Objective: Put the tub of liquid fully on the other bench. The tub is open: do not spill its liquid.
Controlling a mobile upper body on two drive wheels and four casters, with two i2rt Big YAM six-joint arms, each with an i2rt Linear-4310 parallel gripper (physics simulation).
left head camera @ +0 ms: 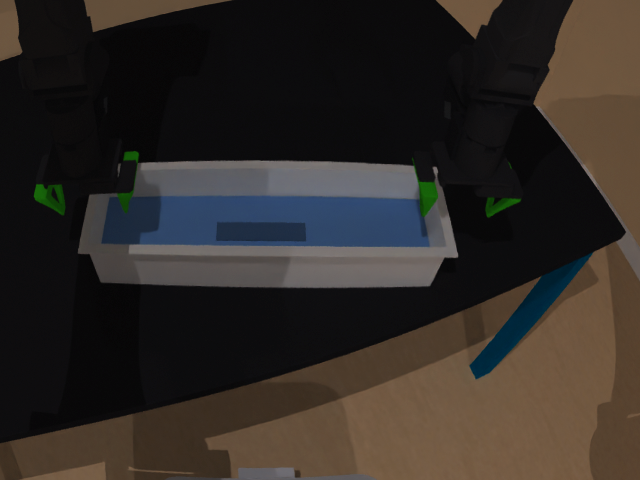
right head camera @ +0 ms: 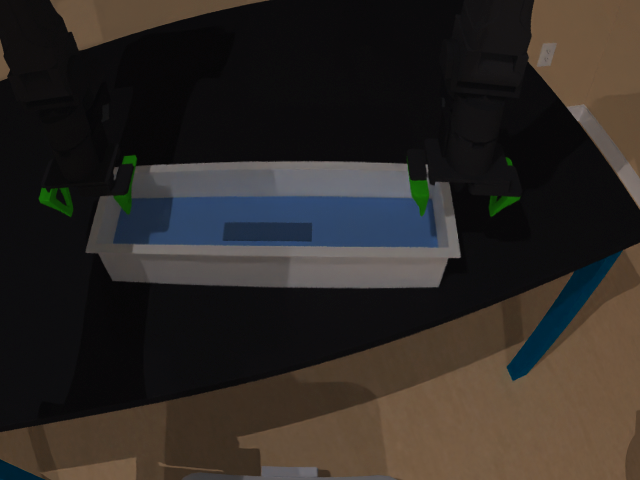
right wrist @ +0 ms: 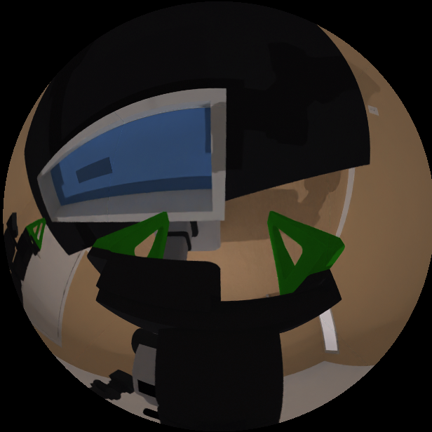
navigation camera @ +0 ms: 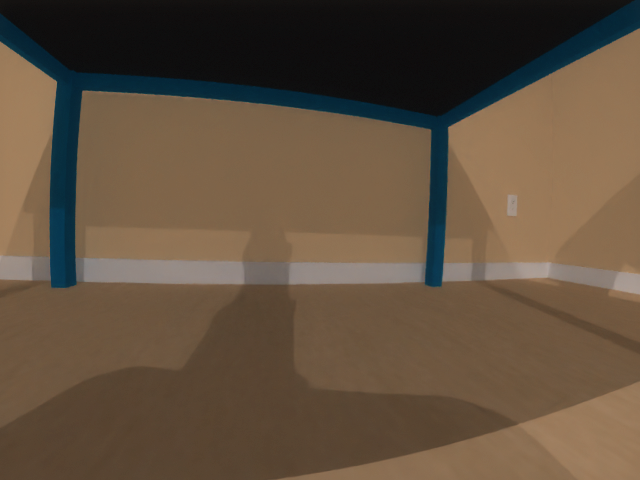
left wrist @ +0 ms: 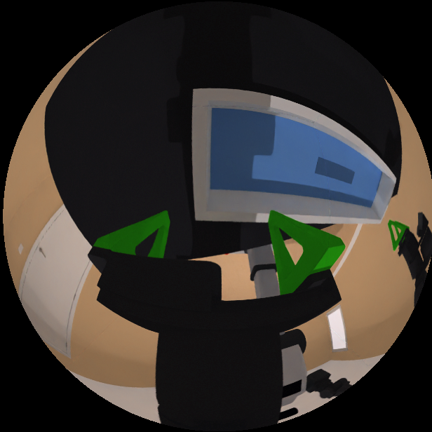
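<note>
The long white tub (left head camera: pixel 268 268) (right head camera: pixel 273 268) (left wrist: pixel 201 150) (right wrist: pixel 218 150) stands level on the black bench (left head camera: pixel 232 330) (right head camera: pixel 248 330) (left wrist: pixel 120 125). Blue liquid (left head camera: pixel 361 222) (right head camera: pixel 361 222) (left wrist: pixel 300 145) (right wrist: pixel 165 145) lies flat inside it. My left gripper (left head camera: pixel 94 211) (right head camera: pixel 99 213) (left wrist: pixel 218 215) is open at the tub's left end. My right gripper (left head camera: pixel 456 214) (right head camera: pixel 457 214) (right wrist: pixel 217 216) is open at its right end. In the head views each inner finger overlaps the tub's inside and each outer finger lies beyond the end wall. Their height over the rim is unclear. The other bench does not show.
Blue bench legs (left head camera: pixel 532 310) (right head camera: pixel 563 315) (navigation camera: pixel 64 180) stand under the bench. The bench's near edge runs slantwise below the tub in the head views. Part of my grey base (left head camera: pixel 266 473) shows at the bottom. A wall with a white baseboard (navigation camera: pixel 351 272) stands behind the bench.
</note>
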